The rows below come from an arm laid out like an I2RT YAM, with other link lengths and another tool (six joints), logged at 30 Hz.
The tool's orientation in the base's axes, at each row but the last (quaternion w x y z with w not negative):
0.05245 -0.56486 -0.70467 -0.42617
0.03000 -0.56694 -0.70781 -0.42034
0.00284 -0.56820 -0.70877 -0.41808
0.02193 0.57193 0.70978 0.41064
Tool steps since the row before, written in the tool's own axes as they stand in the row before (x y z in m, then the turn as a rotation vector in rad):
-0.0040 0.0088 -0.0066 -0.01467 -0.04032 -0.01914
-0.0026 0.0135 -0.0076 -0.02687 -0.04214 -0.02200
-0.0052 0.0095 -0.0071 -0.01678 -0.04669 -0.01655
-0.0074 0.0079 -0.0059 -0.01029 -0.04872 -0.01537
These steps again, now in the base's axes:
0.0061 -0.0074 0.0067 -0.03647 -0.02360 -0.01789
0.0088 -0.0068 0.0111 -0.03489 -0.03489 -0.02340
0.0062 -0.0084 0.0077 -0.03957 -0.02356 -0.02480
0.0059 -0.0094 0.0055 -0.04283 -0.01753 -0.02396

